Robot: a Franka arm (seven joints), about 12 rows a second.
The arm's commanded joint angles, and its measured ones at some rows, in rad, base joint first. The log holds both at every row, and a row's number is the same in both.
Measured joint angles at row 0: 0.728, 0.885, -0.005, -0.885, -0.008, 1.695, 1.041
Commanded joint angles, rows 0 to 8: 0.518, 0.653, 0.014, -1.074, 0.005, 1.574, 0.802; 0.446, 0.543, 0.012, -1.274, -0.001, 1.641, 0.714; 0.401, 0.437, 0.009, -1.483, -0.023, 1.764, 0.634; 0.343, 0.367, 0.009, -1.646, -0.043, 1.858, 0.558; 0.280, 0.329, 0.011, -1.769, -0.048, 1.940, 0.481; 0.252, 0.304, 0.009, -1.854, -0.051, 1.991, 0.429; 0.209, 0.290, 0.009, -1.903, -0.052, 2.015, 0.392; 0.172, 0.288, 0.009, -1.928, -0.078, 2.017, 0.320; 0.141, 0.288, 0.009, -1.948, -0.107, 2.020, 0.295
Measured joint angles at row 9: 0.196, 0.365, -0.009, -1.827, -0.069, 1.984, 0.357
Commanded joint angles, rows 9 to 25: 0.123, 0.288, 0.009, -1.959, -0.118, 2.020, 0.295; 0.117, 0.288, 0.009, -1.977, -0.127, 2.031, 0.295; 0.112, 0.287, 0.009, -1.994, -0.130, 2.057, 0.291; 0.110, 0.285, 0.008, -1.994, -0.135, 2.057, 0.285; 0.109, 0.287, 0.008, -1.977, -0.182, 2.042, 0.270; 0.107, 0.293, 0.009, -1.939, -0.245, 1.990, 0.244; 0.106, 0.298, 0.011, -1.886, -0.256, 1.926, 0.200; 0.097, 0.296, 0.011, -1.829, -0.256, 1.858, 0.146; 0.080, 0.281, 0.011, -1.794, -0.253, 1.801, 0.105; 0.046, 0.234, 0.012, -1.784, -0.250, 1.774, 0.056; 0.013, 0.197, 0.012, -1.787, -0.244, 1.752, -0.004; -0.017, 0.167, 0.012, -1.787, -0.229, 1.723, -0.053; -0.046, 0.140, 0.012, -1.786, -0.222, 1.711, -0.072; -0.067, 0.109, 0.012, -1.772, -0.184, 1.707, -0.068; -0.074, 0.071, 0.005, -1.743, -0.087, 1.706, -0.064; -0.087, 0.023, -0.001, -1.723, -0.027, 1.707, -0.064; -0.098, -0.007, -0.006, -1.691, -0.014, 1.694, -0.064
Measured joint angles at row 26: -0.083, 0.061, -0.008, -1.724, -0.065, 1.710, -0.056
